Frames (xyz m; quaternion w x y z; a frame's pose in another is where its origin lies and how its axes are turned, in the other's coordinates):
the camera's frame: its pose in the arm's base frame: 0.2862 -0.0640 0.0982 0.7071 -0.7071 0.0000 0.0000
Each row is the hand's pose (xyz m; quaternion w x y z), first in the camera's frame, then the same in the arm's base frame.
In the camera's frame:
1: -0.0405 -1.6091 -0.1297 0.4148 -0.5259 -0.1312 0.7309
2: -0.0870 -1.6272 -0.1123 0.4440 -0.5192 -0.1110 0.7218
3: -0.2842 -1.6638 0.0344 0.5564 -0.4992 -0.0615 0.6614
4: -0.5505 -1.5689 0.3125 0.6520 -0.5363 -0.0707 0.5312
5: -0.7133 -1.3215 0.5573 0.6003 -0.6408 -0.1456 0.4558
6: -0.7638 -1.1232 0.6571 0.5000 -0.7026 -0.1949 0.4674
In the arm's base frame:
1: 0.2457 -0.1937 1.7073 0.0786 0.6652 -0.4240 -0.6096
2: 0.1992 -0.1763 1.7254 0.0532 0.6811 -0.4319 -0.5889
3: 0.0020 -0.0296 1.7620 0.0404 -0.7464 0.4242 0.5112
4: -0.2643 0.2485 1.6671 0.0818 -0.8403 0.3256 0.4256
5: -0.4271 0.4933 1.4197 0.0286 0.8776 -0.2194 -0.4253
6: -0.4776 0.5931 1.2214 0.1433 0.8503 -0.1927 -0.4683

